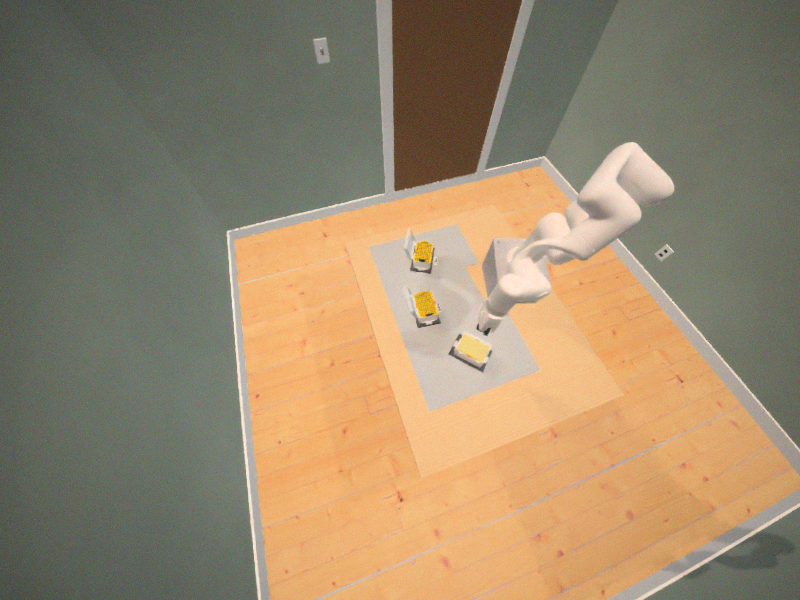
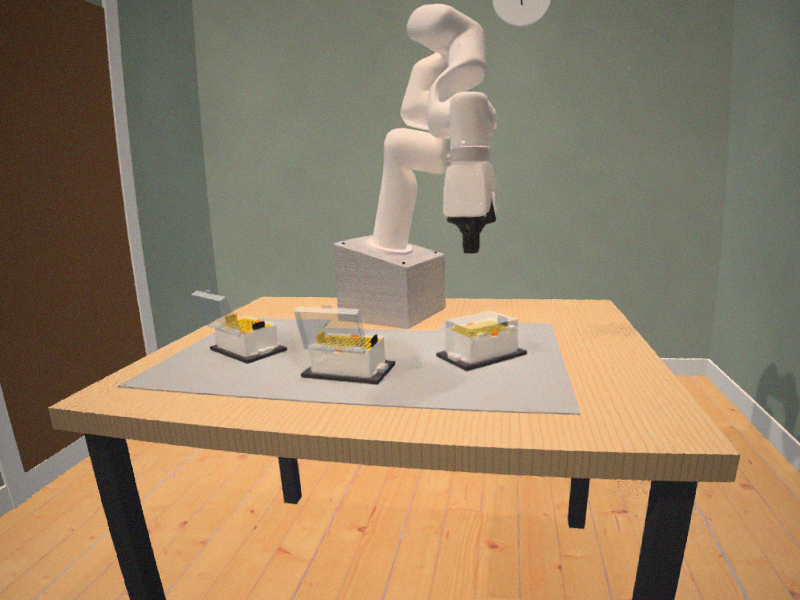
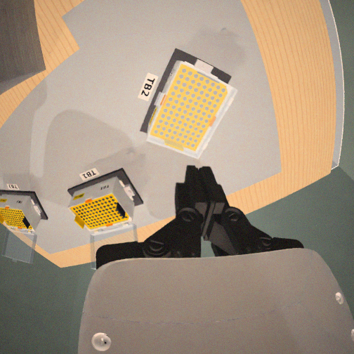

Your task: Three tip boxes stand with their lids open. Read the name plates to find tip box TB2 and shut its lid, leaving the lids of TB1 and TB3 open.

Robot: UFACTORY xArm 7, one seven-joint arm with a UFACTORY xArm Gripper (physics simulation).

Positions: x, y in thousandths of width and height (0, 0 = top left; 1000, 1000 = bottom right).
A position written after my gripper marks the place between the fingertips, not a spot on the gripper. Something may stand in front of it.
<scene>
In view: my gripper (image 2: 589, 421) and a grey mat (image 3: 242, 321).
My gripper is seen too in image 3 (image 3: 549, 516).
</scene>
